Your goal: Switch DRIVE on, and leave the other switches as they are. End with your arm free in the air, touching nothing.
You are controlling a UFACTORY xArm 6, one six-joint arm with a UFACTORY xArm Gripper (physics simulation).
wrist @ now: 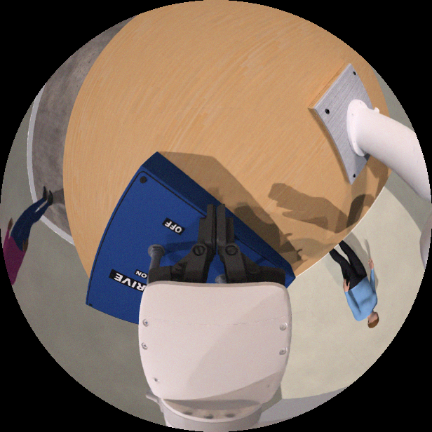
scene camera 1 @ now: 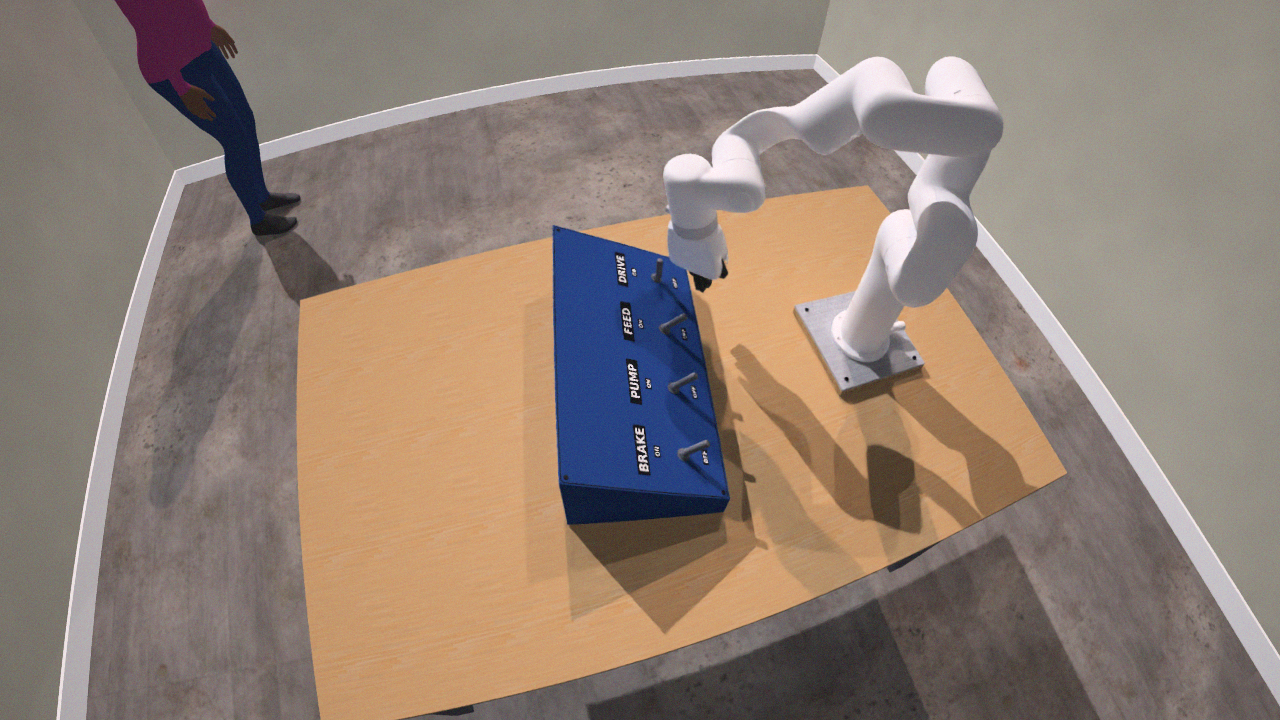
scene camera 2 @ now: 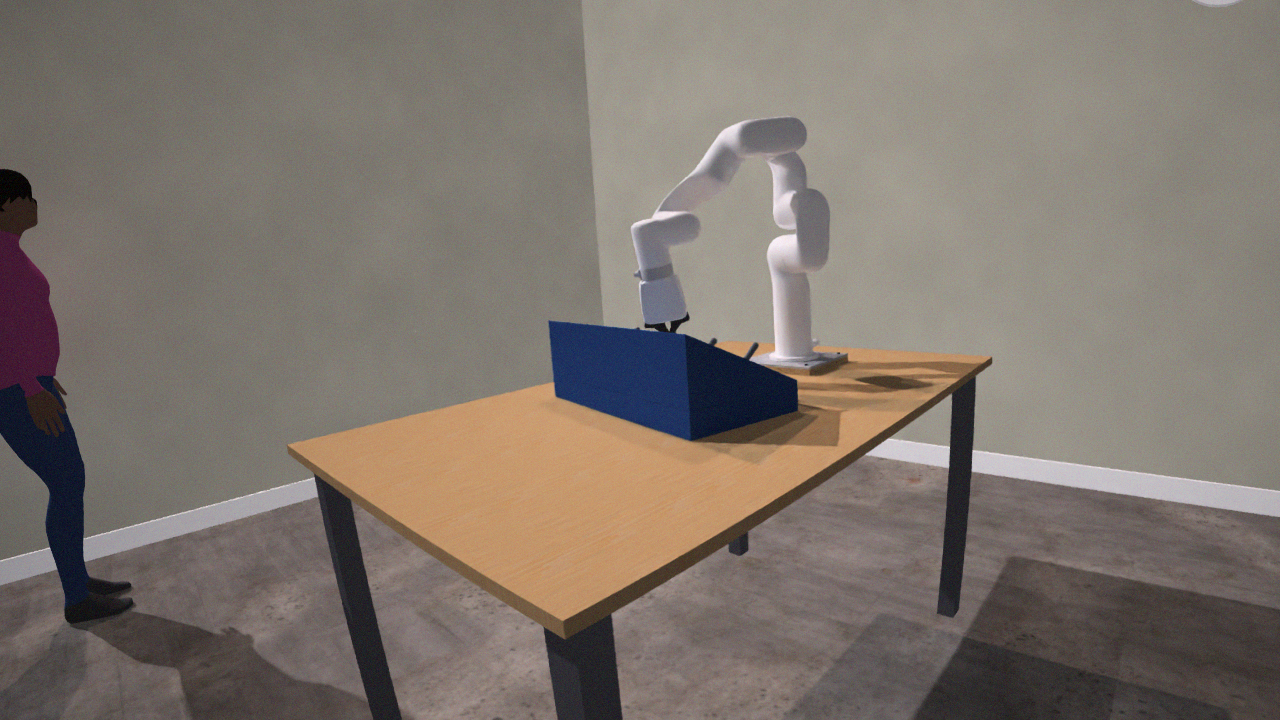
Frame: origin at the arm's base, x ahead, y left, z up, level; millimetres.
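Seen in the pictures: gripper, fingertip midpoint: [scene camera 1: 703,285]; arm's base, link origin: [scene camera 1: 860,336] [scene camera 2: 794,357].
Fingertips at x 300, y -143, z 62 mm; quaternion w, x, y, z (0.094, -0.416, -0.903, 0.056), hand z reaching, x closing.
Note:
Pixels of each thing's middle, then the offset from my fingertips to it. Level surfaces: height alone.
- blue switch panel, body centre: [scene camera 1: 626,369] [scene camera 2: 658,374] 21 mm down, 183 mm ahead, 134 mm left
- DRIVE lever, body centre: [scene camera 1: 659,268] 34 mm up, 80 mm ahead, 31 mm right
- FEED lever, body centre: [scene camera 1: 675,321] 28 mm up, 86 mm ahead, 90 mm left
- PUMP lever, body centre: [scene camera 1: 685,380] 28 mm up, 106 mm ahead, 208 mm left
- BRAKE lever, body centre: [scene camera 1: 695,448] [scene camera 2: 750,352] 28 mm up, 126 mm ahead, 326 mm left
- wooden table, surface height: 83 mm down
The blue switch panel [scene camera 1: 590,402] [scene camera 2: 617,385] [wrist: 122,220] has several levers. The DRIVE lever [scene camera 1: 658,271] [wrist: 155,260] stands steeper than the others, tipped away from its OFF label toward the ON side. The FEED lever [scene camera 1: 674,324], PUMP lever [scene camera 1: 682,383] and BRAKE lever [scene camera 1: 693,449] lean toward OFF. My gripper [scene camera 1: 702,284] [scene camera 2: 668,330] [wrist: 216,213] is shut and empty. It is above the panel's robot-side edge, beside the DRIVE lever on its OFF side, with a visible gap to it. The gripper body hides part of the panel in the wrist view.
The panel stands on a wooden table [scene camera 1: 402,447] [scene camera 2: 492,501] [wrist: 200,100]. My arm's metal base plate [scene camera 1: 821,338] [wrist: 336,112] is on the robot side. A person in a magenta top [scene camera 1: 179,40] [scene camera 2: 25,304] stands beyond the table. Another person in blue [wrist: 362,297] shows in the wrist view.

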